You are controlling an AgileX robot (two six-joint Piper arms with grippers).
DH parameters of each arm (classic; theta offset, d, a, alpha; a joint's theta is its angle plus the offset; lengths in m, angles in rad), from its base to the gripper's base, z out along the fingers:
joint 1: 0 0.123 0 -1.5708
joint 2: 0.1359 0 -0.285 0
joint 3: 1.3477 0 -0.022 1.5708
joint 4: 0 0.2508 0 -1.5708
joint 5: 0 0 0.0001 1.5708
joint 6: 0 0.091 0 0
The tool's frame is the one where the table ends.
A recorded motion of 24 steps. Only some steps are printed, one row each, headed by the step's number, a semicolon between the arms.
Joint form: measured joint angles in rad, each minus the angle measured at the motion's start. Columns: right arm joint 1, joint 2, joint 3, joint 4, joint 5, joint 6; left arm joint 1, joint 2, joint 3, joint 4, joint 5, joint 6.
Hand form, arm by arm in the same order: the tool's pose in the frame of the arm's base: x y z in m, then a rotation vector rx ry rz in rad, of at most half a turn. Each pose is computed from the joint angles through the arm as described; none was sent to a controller.
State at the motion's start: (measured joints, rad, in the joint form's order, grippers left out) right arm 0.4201 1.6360 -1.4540 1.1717 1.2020 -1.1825; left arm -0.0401 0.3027 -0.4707 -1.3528 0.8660 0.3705
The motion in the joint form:
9: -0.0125 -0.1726 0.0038 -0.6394 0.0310 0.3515; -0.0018 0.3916 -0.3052 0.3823 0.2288 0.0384
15: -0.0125 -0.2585 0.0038 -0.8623 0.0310 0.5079; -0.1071 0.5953 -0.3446 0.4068 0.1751 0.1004
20: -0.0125 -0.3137 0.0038 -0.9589 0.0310 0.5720; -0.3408 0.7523 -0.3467 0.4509 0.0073 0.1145
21: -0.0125 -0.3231 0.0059 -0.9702 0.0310 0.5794; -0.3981 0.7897 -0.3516 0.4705 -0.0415 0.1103
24: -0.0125 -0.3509 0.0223 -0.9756 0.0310 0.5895; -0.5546 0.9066 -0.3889 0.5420 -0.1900 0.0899
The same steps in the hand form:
9: 0.2509 0.1558 0.3768 -1.4176 2.1511 0.5819; 0.0971 -0.0709 0.3591 0.3041 2.1496 -1.0366
15: 0.2379 0.1312 0.3932 -1.3032 2.2406 0.3240; 0.1400 -0.0852 0.3453 0.3936 2.2636 -1.0506
20: 0.2275 0.1180 0.4056 -1.2343 2.2473 0.2090; 0.1623 -0.1240 0.3203 0.5430 2.3303 -1.0384
21: 0.2254 0.1161 0.4072 -1.2253 2.2468 0.1956; 0.1663 -0.1350 0.3145 0.5792 2.3393 -1.0195
24: 0.2184 0.1125 0.4093 -1.2110 2.2434 0.1905; 0.1777 -0.1701 0.3006 0.6852 2.3348 -0.9429

